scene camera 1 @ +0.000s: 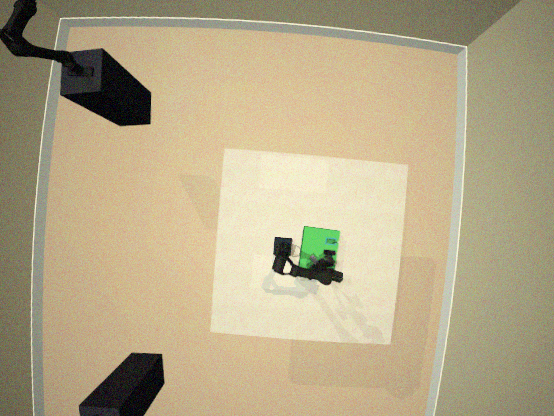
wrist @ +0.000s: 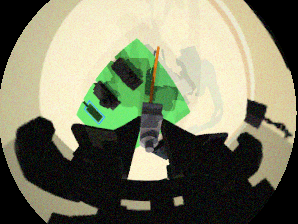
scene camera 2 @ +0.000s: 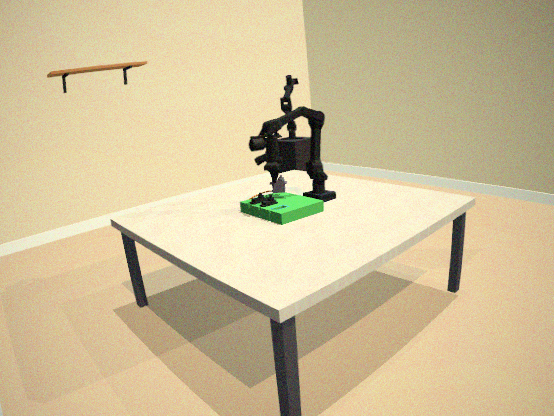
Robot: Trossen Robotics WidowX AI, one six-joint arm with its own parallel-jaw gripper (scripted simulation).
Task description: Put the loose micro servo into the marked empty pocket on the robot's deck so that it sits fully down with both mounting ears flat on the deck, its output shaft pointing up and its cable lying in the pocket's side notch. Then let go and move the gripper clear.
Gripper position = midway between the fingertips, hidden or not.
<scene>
In view: the gripper (wrist: 150, 120) and a green deck (scene camera 1: 314, 241).
The green deck is seen too in the wrist view (wrist: 130, 107) and in scene camera 2 (scene camera 2: 306, 206).
</scene>
